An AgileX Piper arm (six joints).
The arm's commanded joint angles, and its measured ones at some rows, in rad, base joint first. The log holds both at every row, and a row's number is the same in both.
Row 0, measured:
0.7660 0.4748 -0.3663 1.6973 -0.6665 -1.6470
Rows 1 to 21, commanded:
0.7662 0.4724 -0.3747 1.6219 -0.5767 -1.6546
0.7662 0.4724 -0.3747 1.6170 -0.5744 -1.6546
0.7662 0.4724 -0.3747 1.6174 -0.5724 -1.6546
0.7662 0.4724 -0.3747 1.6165 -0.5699 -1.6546
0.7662 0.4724 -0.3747 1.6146 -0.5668 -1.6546
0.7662 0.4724 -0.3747 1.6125 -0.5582 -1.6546
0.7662 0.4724 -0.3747 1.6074 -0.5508 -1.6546
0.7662 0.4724 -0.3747 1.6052 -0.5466 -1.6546
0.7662 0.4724 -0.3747 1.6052 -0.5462 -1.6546
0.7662 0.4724 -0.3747 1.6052 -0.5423 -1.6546
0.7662 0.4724 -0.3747 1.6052 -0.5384 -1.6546
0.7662 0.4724 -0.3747 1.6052 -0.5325 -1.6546
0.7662 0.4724 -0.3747 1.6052 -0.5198 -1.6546
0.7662 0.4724 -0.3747 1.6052 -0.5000 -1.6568
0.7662 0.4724 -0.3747 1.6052 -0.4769 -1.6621
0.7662 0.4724 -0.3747 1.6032 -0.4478 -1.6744
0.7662 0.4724 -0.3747 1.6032 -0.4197 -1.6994
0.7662 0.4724 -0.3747 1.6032 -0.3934 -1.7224
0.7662 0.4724 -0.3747 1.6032 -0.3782 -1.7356
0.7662 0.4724 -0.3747 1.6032 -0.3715 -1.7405
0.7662 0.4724 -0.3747 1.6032 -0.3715 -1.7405
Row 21, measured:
0.7660 0.4748 -0.3663 1.6136 -0.4268 -1.7031
